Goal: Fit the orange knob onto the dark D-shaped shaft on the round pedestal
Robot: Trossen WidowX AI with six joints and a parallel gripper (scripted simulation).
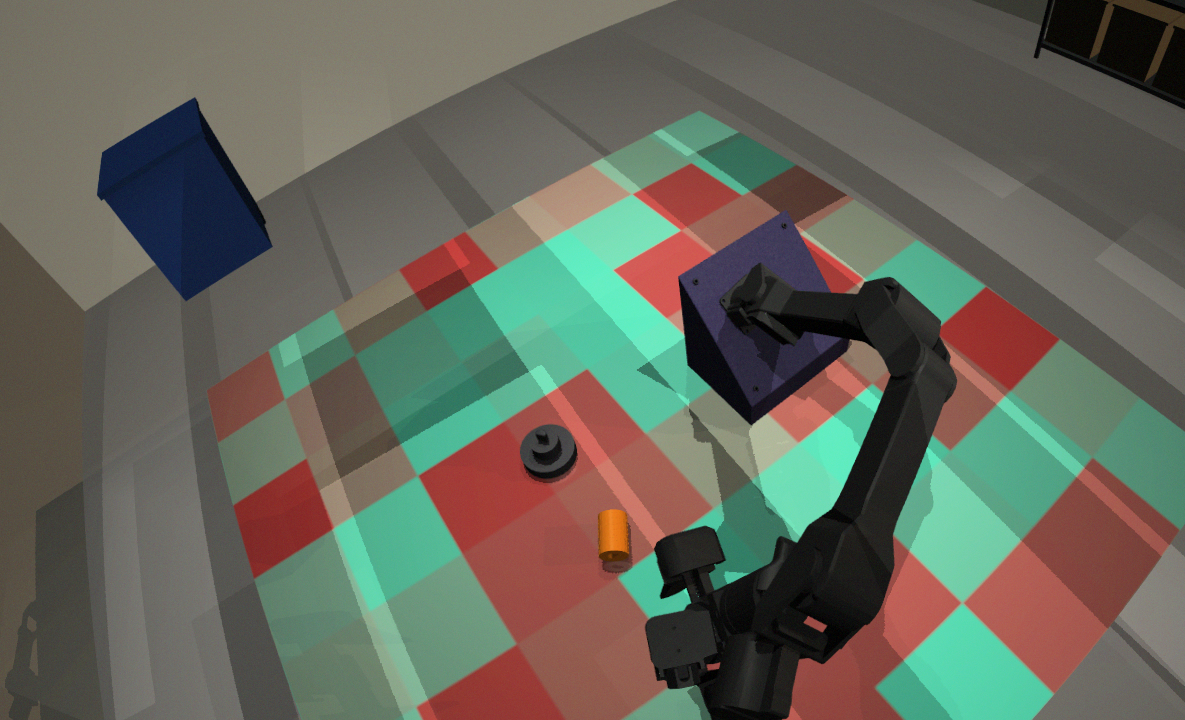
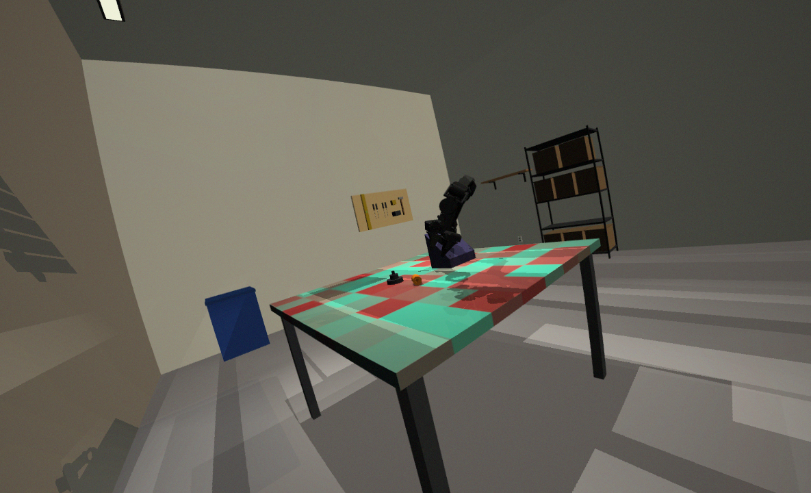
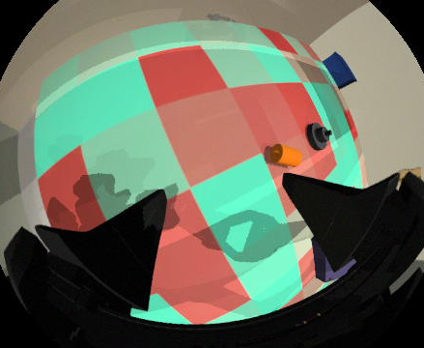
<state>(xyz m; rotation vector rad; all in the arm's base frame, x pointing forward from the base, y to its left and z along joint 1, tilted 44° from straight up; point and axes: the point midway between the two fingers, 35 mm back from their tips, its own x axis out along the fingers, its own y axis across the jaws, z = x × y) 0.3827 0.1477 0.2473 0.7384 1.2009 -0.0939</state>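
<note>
The orange knob is 19 cm to the right of my gripper tip, 12 cm below it and 5 cm behind it. Round my gripper tip: round dark pedestal (37 cm to the right, 11 cm below, 8 cm behind).
</note>
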